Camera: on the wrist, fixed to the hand. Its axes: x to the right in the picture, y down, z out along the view.
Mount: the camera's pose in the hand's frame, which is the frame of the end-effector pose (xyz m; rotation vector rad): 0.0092 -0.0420 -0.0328 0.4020 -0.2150 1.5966
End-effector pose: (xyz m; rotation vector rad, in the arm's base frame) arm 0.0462 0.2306 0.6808 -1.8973 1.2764 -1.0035
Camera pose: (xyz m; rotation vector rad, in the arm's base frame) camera 0.0395 0.2329 0.7344 -0.2762 1.6754 -0.1137
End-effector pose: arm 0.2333 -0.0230 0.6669 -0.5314 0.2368 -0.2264
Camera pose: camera 0.2265 -0.0762 0.6600 0.1420 0.3313 1.3066
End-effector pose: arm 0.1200 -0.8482 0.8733 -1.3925 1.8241 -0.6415
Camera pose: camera 0.1172 -0.8705 0.9225 0.4202 1.8255 0.0440
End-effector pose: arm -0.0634 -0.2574 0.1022 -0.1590 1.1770 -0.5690
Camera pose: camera -0.1048 -0.2920 0.0988 0.9793 0.6436 0.6300
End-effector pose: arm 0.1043 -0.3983 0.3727 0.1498 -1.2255 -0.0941
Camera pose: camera 0.1387 -0.4390 0.3635 -0.5264 -1.2577 1.5488
